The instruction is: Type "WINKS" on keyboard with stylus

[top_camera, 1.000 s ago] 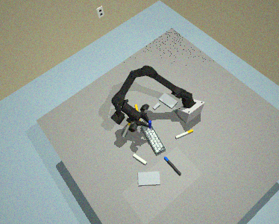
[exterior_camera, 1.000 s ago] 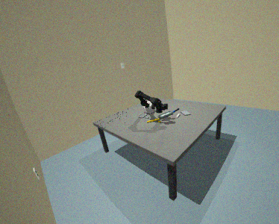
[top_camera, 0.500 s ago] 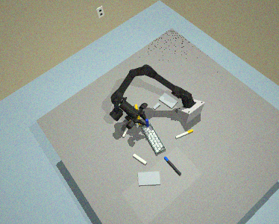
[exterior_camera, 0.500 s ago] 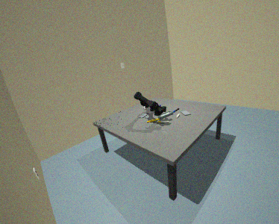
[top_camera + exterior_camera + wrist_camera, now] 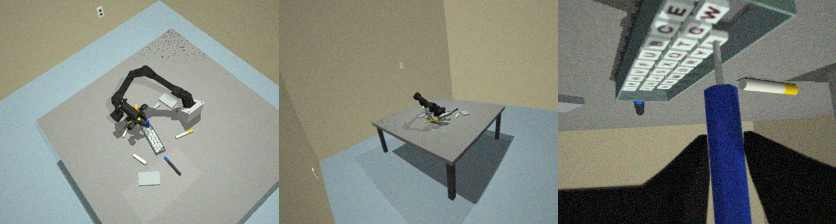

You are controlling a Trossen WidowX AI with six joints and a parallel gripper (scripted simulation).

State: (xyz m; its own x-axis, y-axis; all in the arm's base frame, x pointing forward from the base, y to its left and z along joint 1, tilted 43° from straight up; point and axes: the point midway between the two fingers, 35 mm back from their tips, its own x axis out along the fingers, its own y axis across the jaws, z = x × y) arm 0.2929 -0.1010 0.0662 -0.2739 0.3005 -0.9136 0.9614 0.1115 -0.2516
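The blue stylus is 1 cm below my gripper tip. Also, from my gripper tip: grey stylus tip (5 cm below); yellow pen (2 cm behind, 13 cm to the right, 8 cm below); white stick (17 cm ahead, 10 cm to the left, 8 cm below).
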